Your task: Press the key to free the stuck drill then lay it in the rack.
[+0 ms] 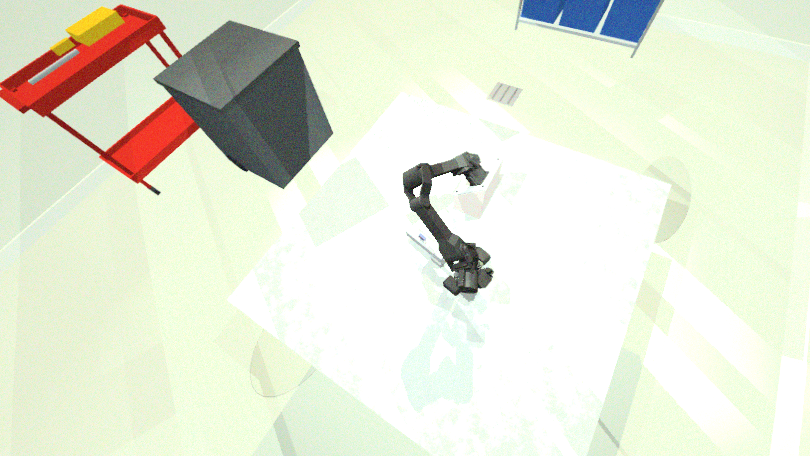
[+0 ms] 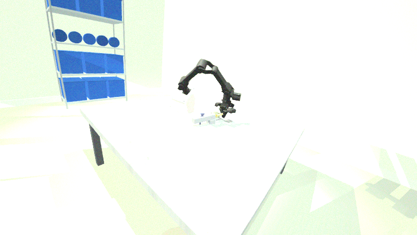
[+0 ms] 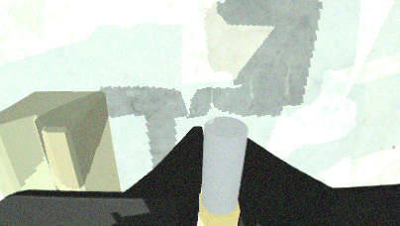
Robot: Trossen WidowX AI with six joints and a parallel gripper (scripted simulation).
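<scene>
The drill is 10 mm behind my gripper tip, 40 mm to the right of it and 30 mm above it. Also, from my gripper tip: small blue key 40 mm behind, 210 mm to the right, 30 mm above; then pale holder block 40 mm behind, 180 mm to the right, 10 mm above; then olive block 80 mm behind, 10 mm to the right.
</scene>
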